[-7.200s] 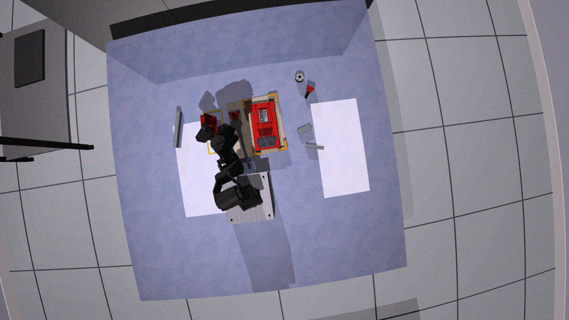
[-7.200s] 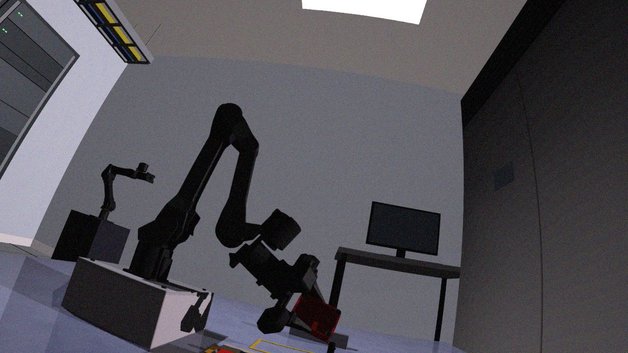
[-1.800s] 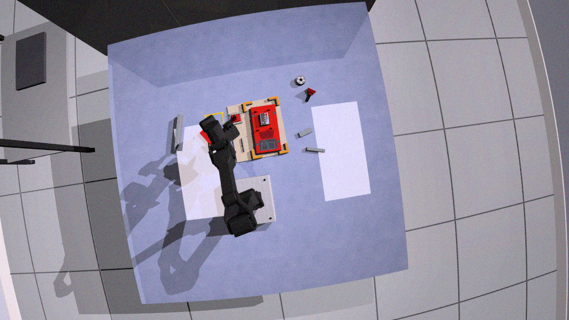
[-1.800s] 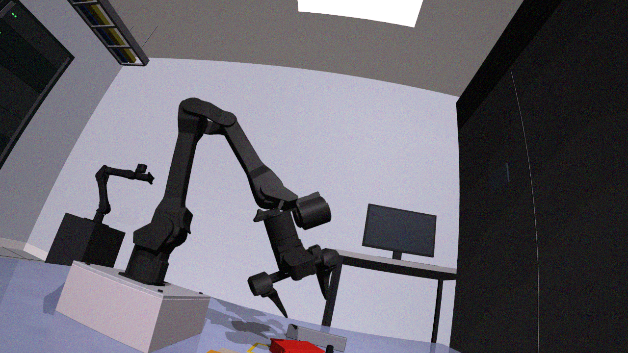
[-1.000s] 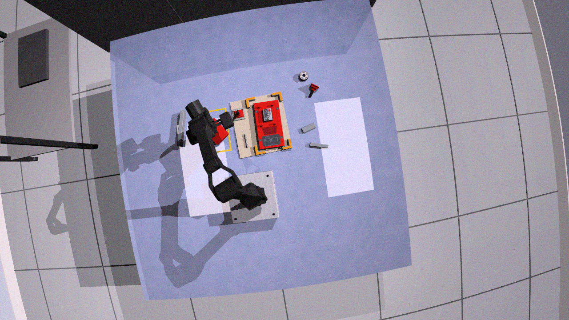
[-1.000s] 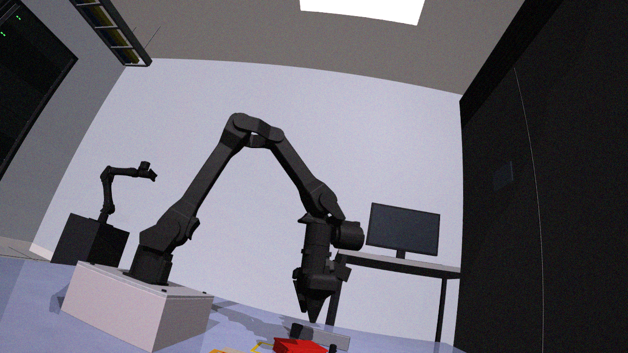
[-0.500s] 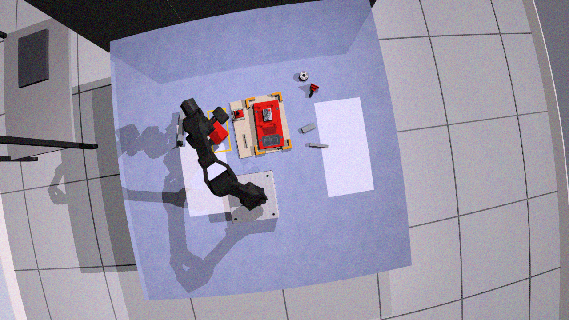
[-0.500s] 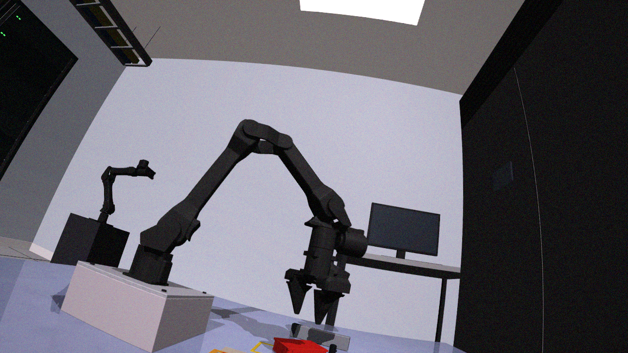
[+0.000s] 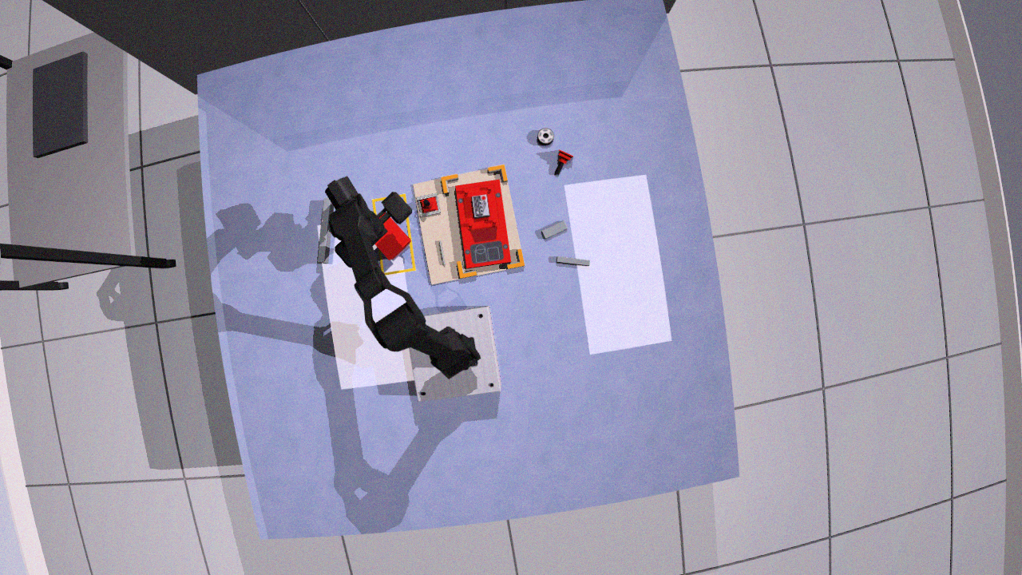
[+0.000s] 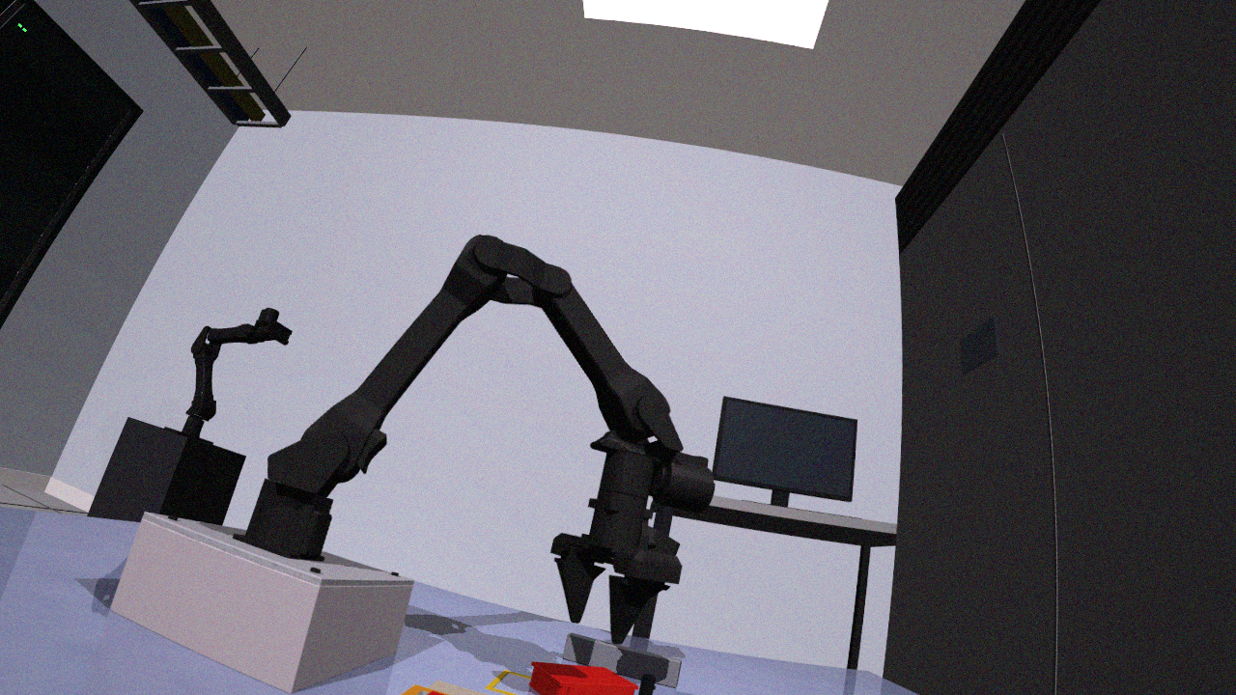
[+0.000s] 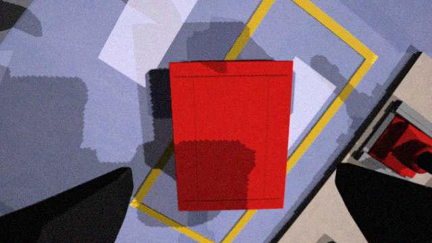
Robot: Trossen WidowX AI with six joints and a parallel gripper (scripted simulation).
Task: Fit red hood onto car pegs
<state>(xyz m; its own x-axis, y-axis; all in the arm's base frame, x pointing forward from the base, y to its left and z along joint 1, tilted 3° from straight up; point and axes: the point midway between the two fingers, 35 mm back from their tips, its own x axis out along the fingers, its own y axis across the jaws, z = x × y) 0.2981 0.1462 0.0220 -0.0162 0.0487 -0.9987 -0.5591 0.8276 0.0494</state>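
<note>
Right now my gripper tip is 6 cm above the red hood. The rest, counted from my gripper tip: wheel (42 cm to the right, 18 cm ahead, 6 cm below); engine block (23 cm to the right, 5 cm below, 3 cm ahead).
</note>
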